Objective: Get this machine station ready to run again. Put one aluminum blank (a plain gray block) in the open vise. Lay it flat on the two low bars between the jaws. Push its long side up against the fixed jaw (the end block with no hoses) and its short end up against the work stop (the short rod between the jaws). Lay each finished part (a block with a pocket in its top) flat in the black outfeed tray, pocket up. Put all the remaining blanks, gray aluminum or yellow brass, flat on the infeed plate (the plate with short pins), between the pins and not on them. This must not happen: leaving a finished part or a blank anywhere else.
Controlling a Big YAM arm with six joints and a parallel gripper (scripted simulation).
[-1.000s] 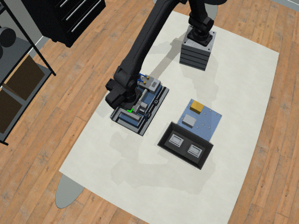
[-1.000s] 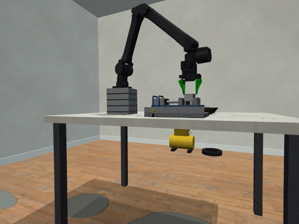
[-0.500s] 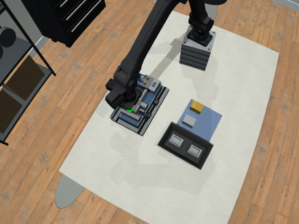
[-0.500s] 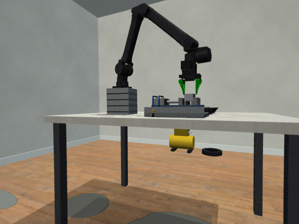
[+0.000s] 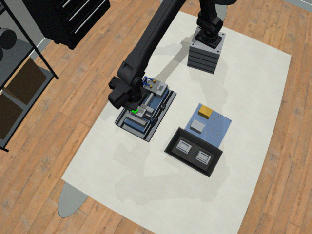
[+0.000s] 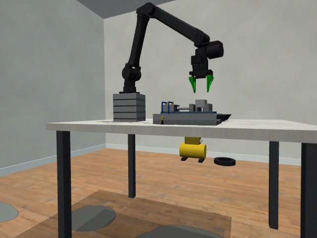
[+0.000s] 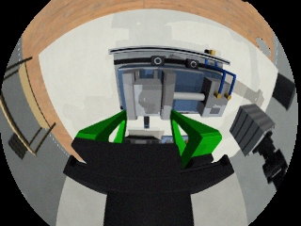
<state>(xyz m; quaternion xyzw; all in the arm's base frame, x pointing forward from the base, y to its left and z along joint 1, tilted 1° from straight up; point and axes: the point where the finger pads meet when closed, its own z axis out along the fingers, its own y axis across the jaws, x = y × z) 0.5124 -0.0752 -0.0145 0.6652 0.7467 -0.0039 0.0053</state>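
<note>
Now: the hose-end block 16 cm behind my hand, 8 cm below it and 1 cm to the right of it. From my hand the other things lie so: yellow brass blank (25 cm to the left, 21 cm behind, 13 cm below).
</note>
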